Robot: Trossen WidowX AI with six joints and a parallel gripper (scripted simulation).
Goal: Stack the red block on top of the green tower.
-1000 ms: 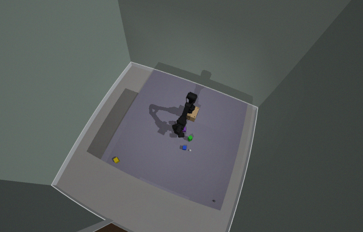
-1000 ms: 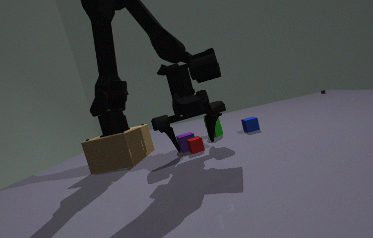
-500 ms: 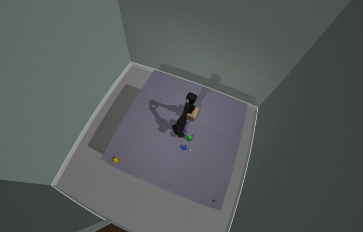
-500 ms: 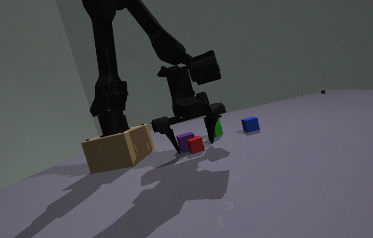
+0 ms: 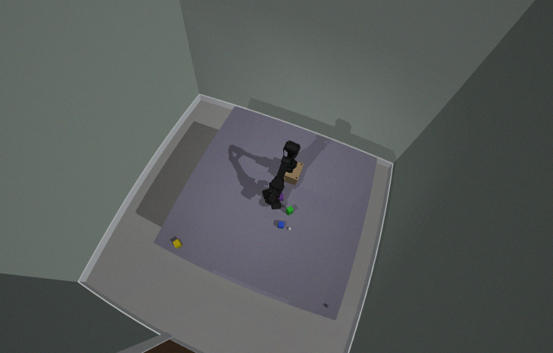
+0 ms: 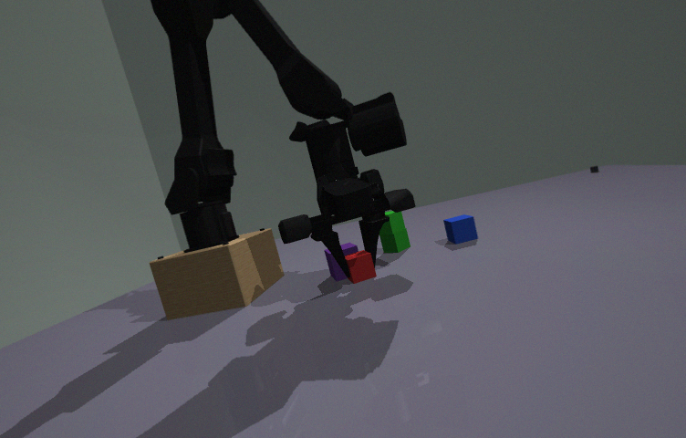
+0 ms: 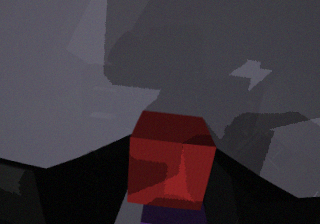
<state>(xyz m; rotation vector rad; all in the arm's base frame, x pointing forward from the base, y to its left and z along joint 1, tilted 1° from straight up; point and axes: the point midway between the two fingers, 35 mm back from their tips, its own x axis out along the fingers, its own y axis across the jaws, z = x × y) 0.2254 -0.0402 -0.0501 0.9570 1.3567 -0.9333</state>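
My gripper tip is now 30 mm past the purple block, 30 mm to the right of it and 10 mm below it. From my gripper tip the other things lie so: red block 10 mm above; tiny white piece 170 mm ahead, 150 mm to the left; blue block 160 mm ahead, 90 mm to the left, 10 mm above.
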